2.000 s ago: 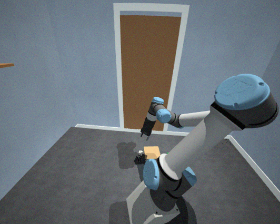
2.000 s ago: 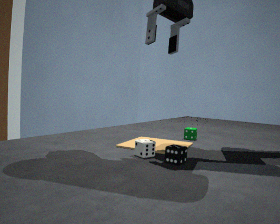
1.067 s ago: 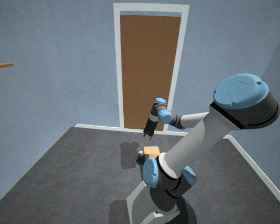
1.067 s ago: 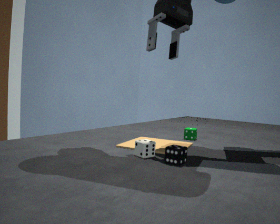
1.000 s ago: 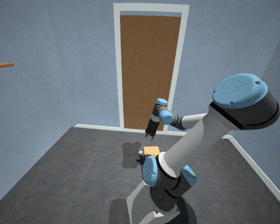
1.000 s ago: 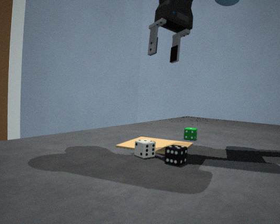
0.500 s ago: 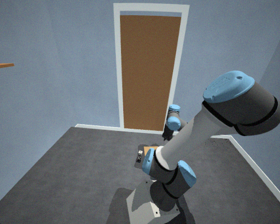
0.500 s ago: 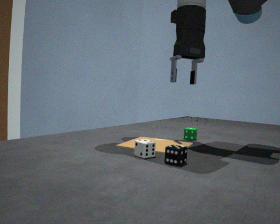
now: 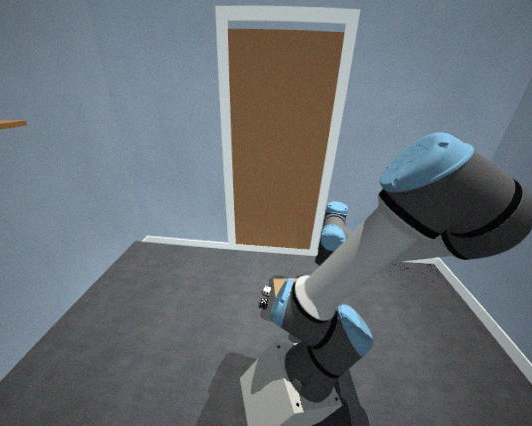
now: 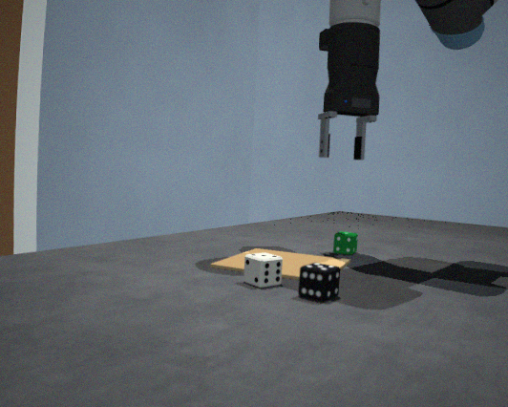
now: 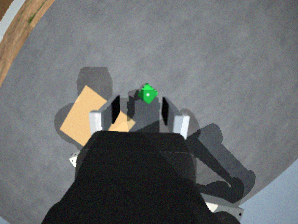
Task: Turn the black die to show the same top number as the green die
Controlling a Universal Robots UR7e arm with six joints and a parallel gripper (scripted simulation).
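Now: the green die 14 cm below my hand and 2 cm behind it. Also, from my hand: white die 25 cm to the left, 14 cm below, 1 cm ahead; tan mat 16 cm below, 14 cm to the left, 3 cm ahead; black die 27 cm to the left, 14 cm below, 5 cm behind.
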